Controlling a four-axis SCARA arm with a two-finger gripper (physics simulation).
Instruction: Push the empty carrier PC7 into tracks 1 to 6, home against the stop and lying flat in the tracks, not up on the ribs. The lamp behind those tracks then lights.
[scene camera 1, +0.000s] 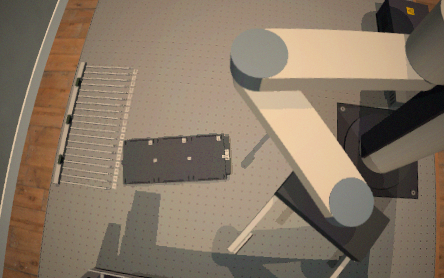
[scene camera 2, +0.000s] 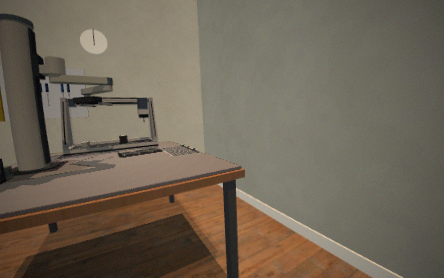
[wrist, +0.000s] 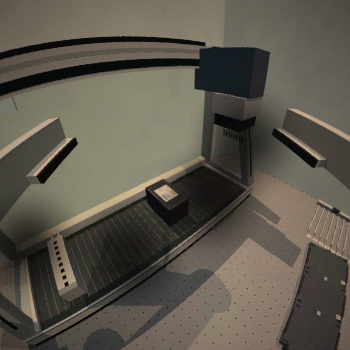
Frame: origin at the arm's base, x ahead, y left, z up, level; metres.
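Seen in the pictures: gripper, between the fingertips: (scene camera 2: 103, 105) (wrist: 176, 120); arm's base, origin of its link: (scene camera 1: 377, 151) (scene camera 2: 35, 170).
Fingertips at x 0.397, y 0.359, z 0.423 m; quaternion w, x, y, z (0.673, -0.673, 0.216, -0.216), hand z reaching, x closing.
Offsets run from my fingertips to a thing's top centre. "spot": to the spot under its first point. Level surfaces: height alone.
The carrier PC7 @[dz -0.381, dx +0.248, dy -0.269 m] (scene camera 1: 170, 171) (scene camera 2: 140, 152) (wrist: 320, 295), a dark grey rectangular plate with small white marks, lies on the table. Its left end is beside the white tags at the lower mouths of the ribbed tracks (scene camera 1: 100, 125) (scene camera 2: 178, 150) (wrist: 327, 227), outside the ribs. It looks turned slightly against the rib direction. The stop bar @[spot: dz -0.396, dx +0.616, dy -0.439 m] (scene camera 1: 75, 97) closes the tracks' far side and bears three small dark blocks, none visibly lit. Track numbers are too small to read. My gripper (wrist: 176, 120) is open and empty, raised high and away from the carrier; one finger runs past scene camera 1's lower edge.
A gantry frame @[spot: dz +0.069, dx +0.301, dy +0.179 m] (wrist: 225, 50) stands over a dark bed @[dz -0.362 m] (wrist: 115, 250). On the bed are a black box @[spot: dz -0.292, dx +0.114, dy +0.178 m] (wrist: 168, 202) and a pale block with holes @[spot: dz -0.317, dx -0.183, dy +0.172 m] (wrist: 66, 270). The arm's column (scene camera 2: 25, 100) stands at the table's other side. A black box (scene camera 1: 395, 17) is at the upper right.
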